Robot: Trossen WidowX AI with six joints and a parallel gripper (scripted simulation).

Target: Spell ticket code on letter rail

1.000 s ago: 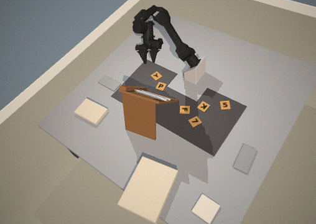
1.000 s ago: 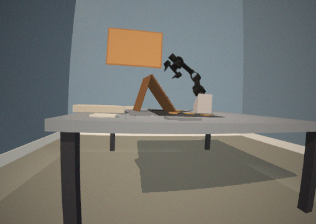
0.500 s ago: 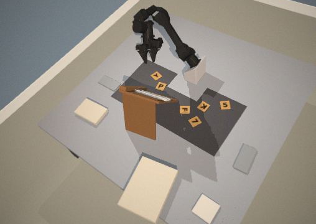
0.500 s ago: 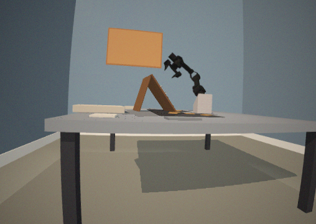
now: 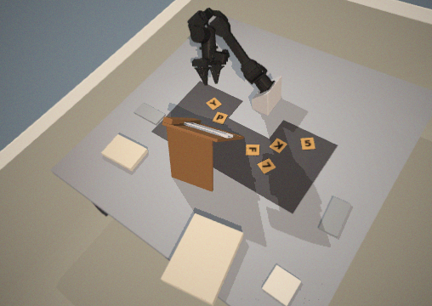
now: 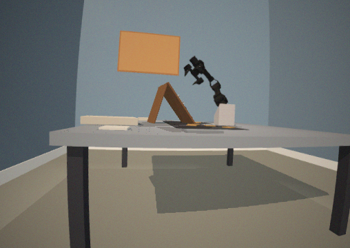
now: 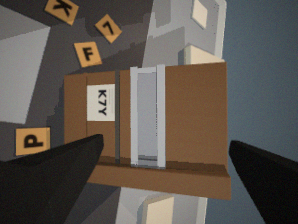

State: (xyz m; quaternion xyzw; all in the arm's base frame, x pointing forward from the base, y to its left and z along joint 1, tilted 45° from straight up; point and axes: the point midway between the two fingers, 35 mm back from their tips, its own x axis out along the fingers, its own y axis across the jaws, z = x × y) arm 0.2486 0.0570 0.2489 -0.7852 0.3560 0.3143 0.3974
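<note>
The y tile lies 33 cm below my gripper tip, 14 cm behind it and 12 cm to the right of it. Round my gripper tip: white ticket 25 cm below, 5 cm to the left, 4 cm ahead; p tile 33 cm below, 8 cm behind, 4 cm to the right; dark mat 33 cm below, 10 cm to the left, 5 cm behind.
</note>
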